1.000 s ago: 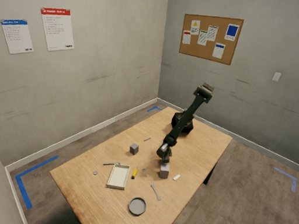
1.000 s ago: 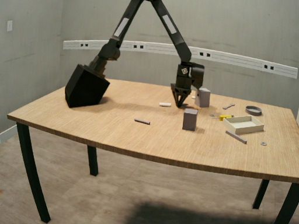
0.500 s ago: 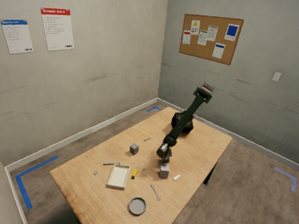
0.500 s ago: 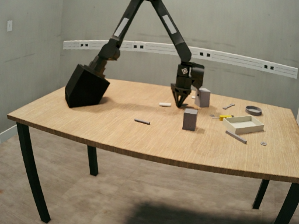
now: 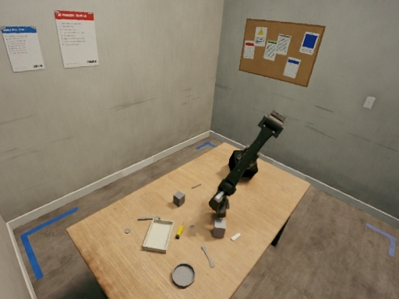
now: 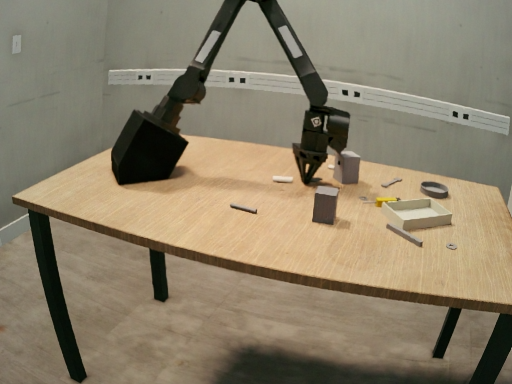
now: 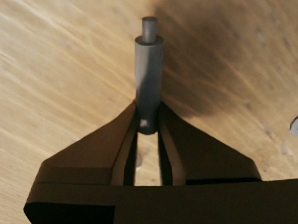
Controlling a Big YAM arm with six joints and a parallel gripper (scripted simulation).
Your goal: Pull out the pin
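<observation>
The short grey pin lies 2 cm ahead of my hand and 3 cm to the left of it. From my hand the other things lie so: grey bar: 35 cm ahead, 19 cm to the right; then spanner: 22 cm ahead, 17 cm to the left, 1 cm below; then white tray: 36 cm ahead, 6 cm to the right.
</observation>
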